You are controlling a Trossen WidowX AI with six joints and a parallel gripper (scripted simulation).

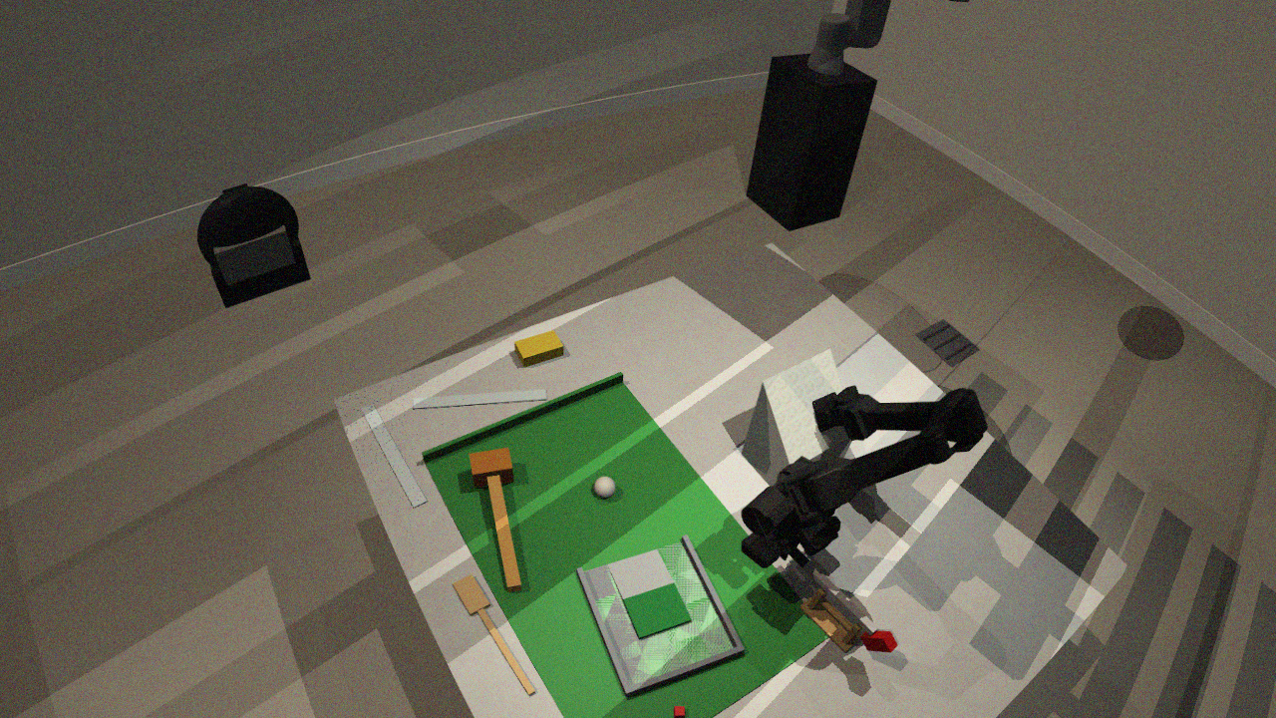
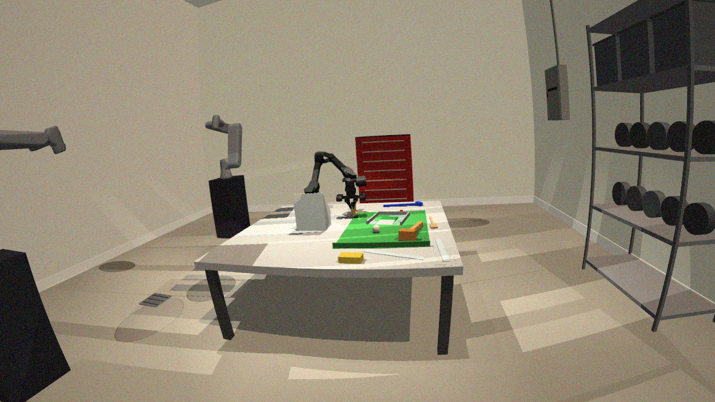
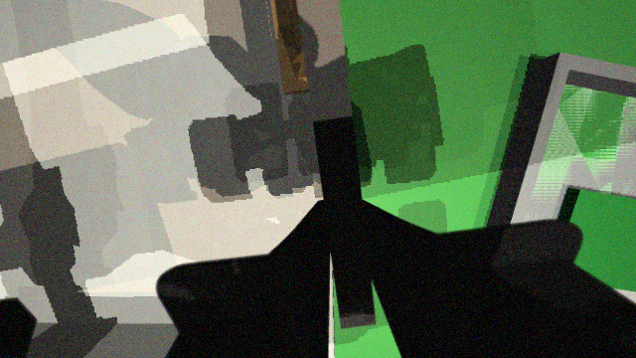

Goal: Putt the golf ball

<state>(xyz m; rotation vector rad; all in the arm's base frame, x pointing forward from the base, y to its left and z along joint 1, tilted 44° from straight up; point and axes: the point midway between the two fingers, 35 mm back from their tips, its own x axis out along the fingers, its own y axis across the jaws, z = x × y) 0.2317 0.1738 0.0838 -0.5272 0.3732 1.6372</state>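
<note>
The red putter lies 110 mm to the left of my gripper tip, 20 mm behind it and 20 mm above it. Also, from my gripper tip: blue putter: 340 mm to the left, 310 mm ahead, 50 mm below; then green mat: 250 mm ahead, 200 mm to the right, 60 mm below; then white golf ball: 310 mm to the right, 200 mm ahead, 40 mm below.
</note>
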